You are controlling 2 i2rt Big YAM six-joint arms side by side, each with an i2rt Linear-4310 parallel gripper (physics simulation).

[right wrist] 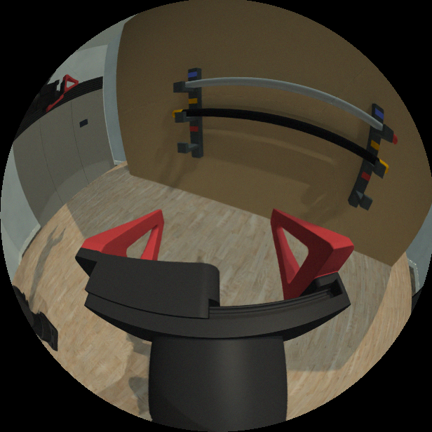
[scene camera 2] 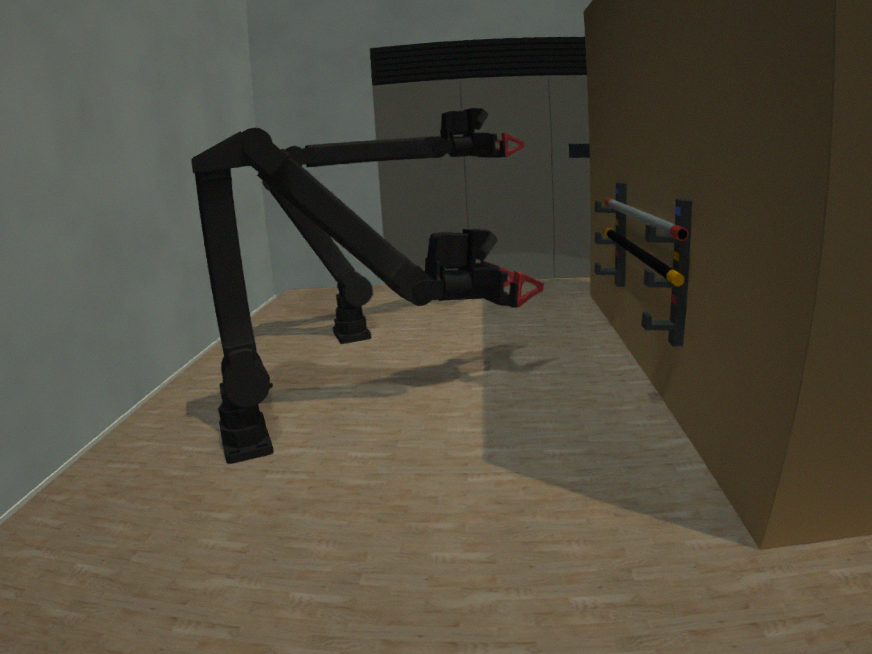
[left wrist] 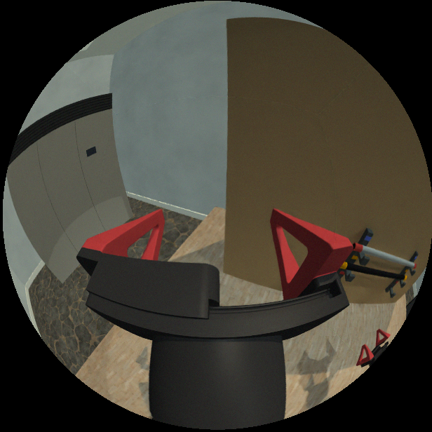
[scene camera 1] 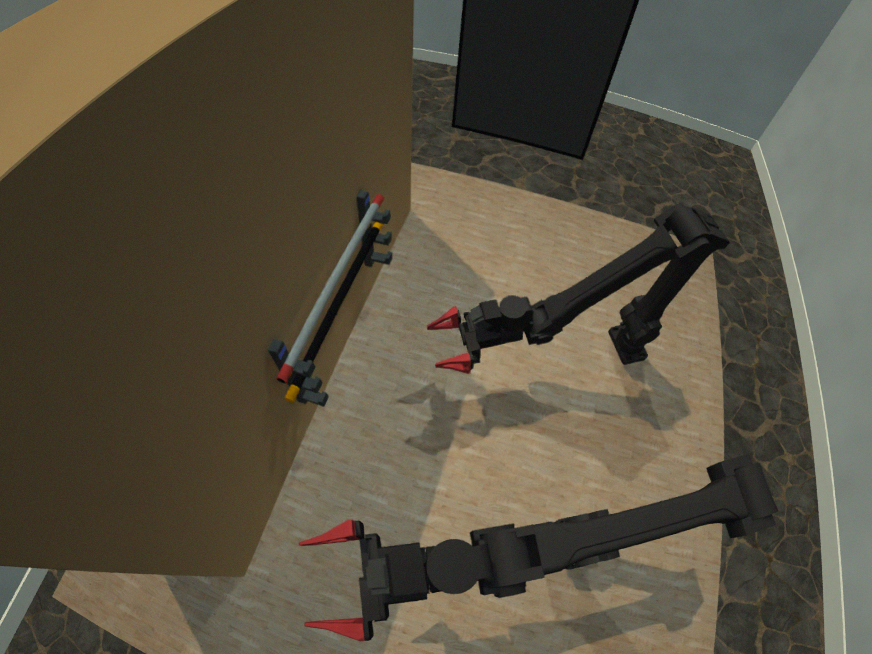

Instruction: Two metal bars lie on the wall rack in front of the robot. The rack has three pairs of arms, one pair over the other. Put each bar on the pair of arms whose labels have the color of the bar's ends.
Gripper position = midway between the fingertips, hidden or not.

In view: my left gripper (scene camera 1: pixel 302 583), my right gripper (scene camera 2: pixel 529 282) and a brown wall (scene camera 1: pixel 185 185).
My left gripper also shows in scene camera 2 (scene camera 2: pixel 515 145) and in the left wrist view (left wrist: pixel 217 214). My right gripper is seen too in the right wrist view (right wrist: pixel 216 215) and in scene camera 1 (scene camera 1: pixel 431 346). The brown wall is seen too in the right wrist view (right wrist: pixel 256 166), in scene camera 2 (scene camera 2: pixel 753 118) and in the left wrist view (left wrist: pixel 306 135).
